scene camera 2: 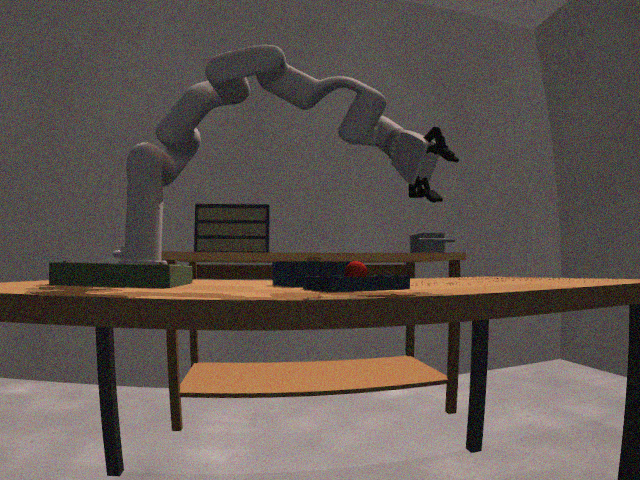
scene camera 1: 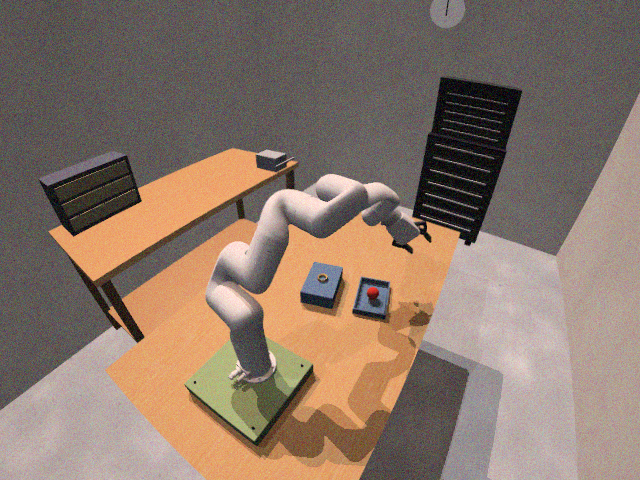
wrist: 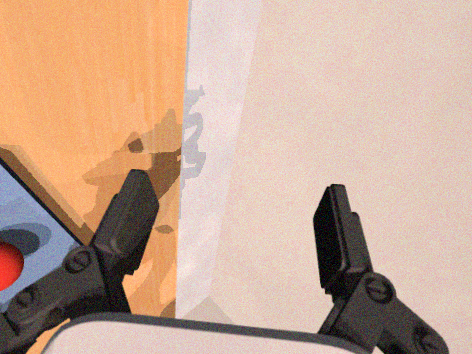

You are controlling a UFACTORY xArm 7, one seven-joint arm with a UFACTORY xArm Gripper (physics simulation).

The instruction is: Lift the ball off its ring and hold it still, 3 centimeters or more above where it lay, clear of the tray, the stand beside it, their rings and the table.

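Places are measured from the arm's base along level axes (x ahead, y right, z down), in millimetres.
Where they show: gripper, fingertip midpoint: (scene camera 2: 445,180) (scene camera 1: 421,246) (wrist: 235,194); arm's base at its link origin: (scene camera 2: 142,264) (scene camera 1: 256,365).
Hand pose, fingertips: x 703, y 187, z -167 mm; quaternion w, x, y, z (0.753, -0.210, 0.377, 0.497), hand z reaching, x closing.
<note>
Things, the pixels of their centre, and the offset from my fingertips. "spot": a spot on its surface instead. Level surfaces: height alone.
- red ball at the middle of its body: (scene camera 2: 355,272) (scene camera 1: 372,293) dz +182, dx -176, dy -91 mm
- shallow blue tray at the middle of its body: (scene camera 2: 355,282) (scene camera 1: 372,296) dz +204, dx -176, dy -91 mm
- small yellowish ring at a spot on its surface: (scene camera 1: 322,282) spot: dz +155, dx -283, dy -268 mm
- wooden table at its surface level: dz +218 mm
A red ball (scene camera 1: 372,292) (scene camera 2: 356,269) (wrist: 7,267) sits inside the shallow blue tray (scene camera 1: 369,313) (scene camera 2: 382,282) (wrist: 20,200); any ring under the ball cannot be made out. The ball is cut off by the left edge of the wrist view. Beside the tray is the blue block-shaped stand (scene camera 1: 315,297) (scene camera 2: 286,273), with a small yellowish ring (scene camera 1: 322,282) on its top. My gripper (scene camera 1: 419,245) (scene camera 2: 448,179) (wrist: 235,194) is wide open with nothing between its fingers. It is high above the table, tilted, beyond the tray and well apart from the ball.
The wooden table (scene camera 1: 289,330) (scene camera 2: 232,289) carries the tray, the stand and the green base plate (scene camera 1: 289,361) (scene camera 2: 108,274) under the arm. A second table (scene camera 1: 170,206) behind holds a drawer unit (scene camera 1: 95,188) (scene camera 2: 232,228) and a grey box (scene camera 1: 271,160) (scene camera 2: 427,243). A dark cabinet (scene camera 1: 460,178) stands beyond the table's far end.
</note>
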